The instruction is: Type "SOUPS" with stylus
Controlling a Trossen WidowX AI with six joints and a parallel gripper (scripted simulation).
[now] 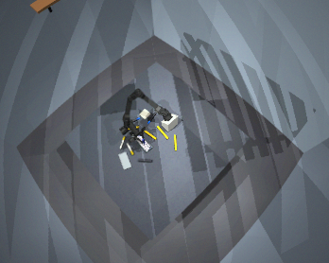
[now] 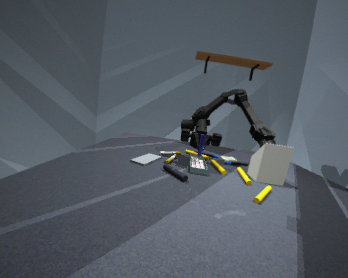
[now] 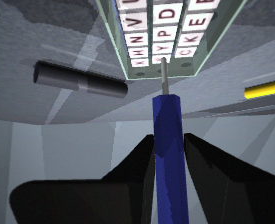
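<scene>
Now: gripper tip 1 cm above the blue stylus. From my gripper tip the other things lie so: grey stylus tip: 5 cm below; yellow stick: 11 cm behind, 8 cm below, 3 cm to the right; dark cylinder: 11 cm ahead, 9 cm to the left, 8 cm below.
</scene>
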